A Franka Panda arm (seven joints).
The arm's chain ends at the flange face. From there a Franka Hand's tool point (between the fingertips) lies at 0.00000 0.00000 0.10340 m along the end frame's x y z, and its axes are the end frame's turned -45 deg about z.
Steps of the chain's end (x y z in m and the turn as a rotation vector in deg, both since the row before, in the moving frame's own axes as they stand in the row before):
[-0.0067, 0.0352, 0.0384, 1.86, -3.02, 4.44]
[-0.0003, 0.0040, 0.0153, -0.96, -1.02, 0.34]
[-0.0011, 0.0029, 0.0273, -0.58, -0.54, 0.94]
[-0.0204, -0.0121, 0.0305, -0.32, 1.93, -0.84]
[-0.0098, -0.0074, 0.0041, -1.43, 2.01, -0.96]
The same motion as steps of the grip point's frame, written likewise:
[-0.0309, 0.0139, 0.0382, 3.45, -0.82, 4.44]
[-0.0056, 0.0025, 0.0153, 0.04, -1.40, 0.34]
[-0.0043, 0.0013, 0.0273, -0.03, -0.79, 0.94]
[-0.0038, -0.0201, 0.0304, -1.59, 1.14, -0.84]
[-0.0009, -0.0078, 0.0040, -2.43, 0.41, -0.96]

